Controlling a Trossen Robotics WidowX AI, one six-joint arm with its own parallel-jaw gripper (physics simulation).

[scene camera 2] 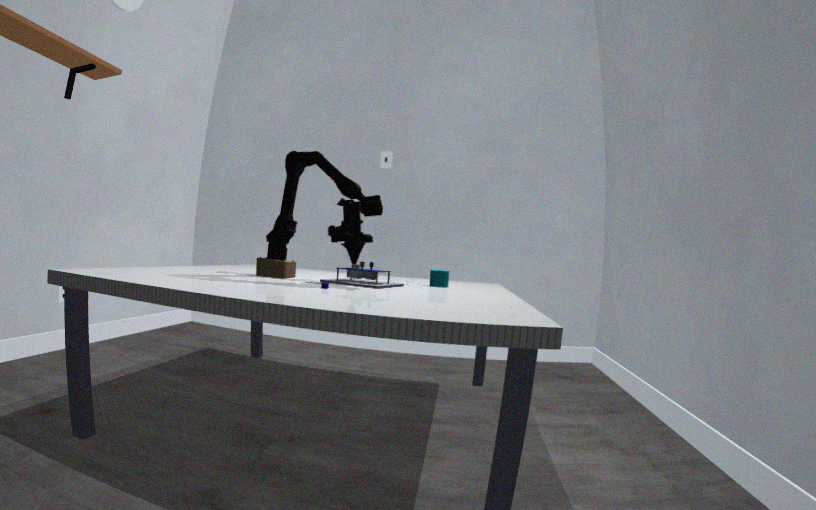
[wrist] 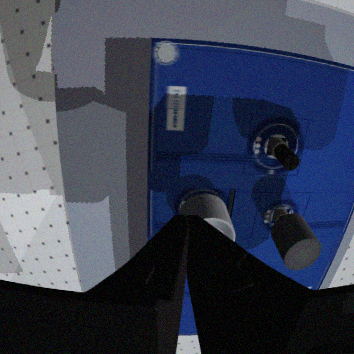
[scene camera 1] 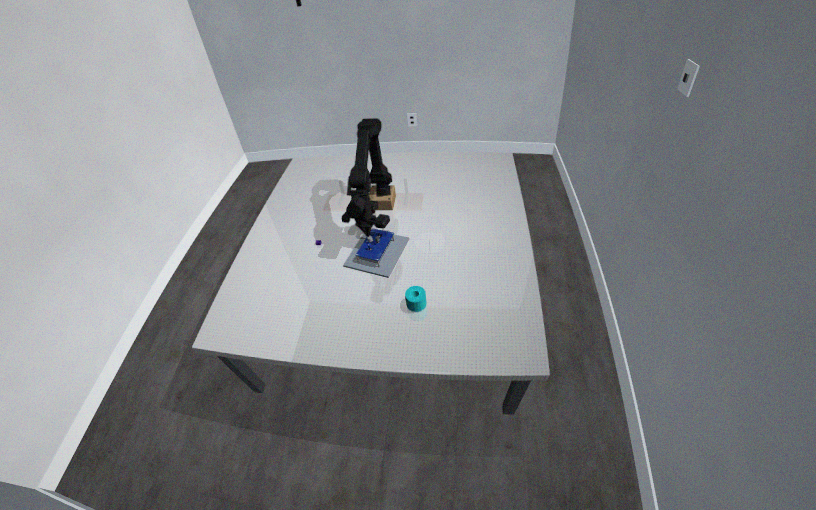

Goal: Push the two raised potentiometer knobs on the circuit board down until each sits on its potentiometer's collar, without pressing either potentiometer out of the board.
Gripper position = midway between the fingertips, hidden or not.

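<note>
Scene camera 1 shows my gripper [scene camera 1: 368, 235]. Scene camera 2 likewise shows my gripper [scene camera 2: 354, 264]. In the wrist view I see a potentiometer knob [wrist: 297, 245] together with my gripper [wrist: 185, 226].
</note>
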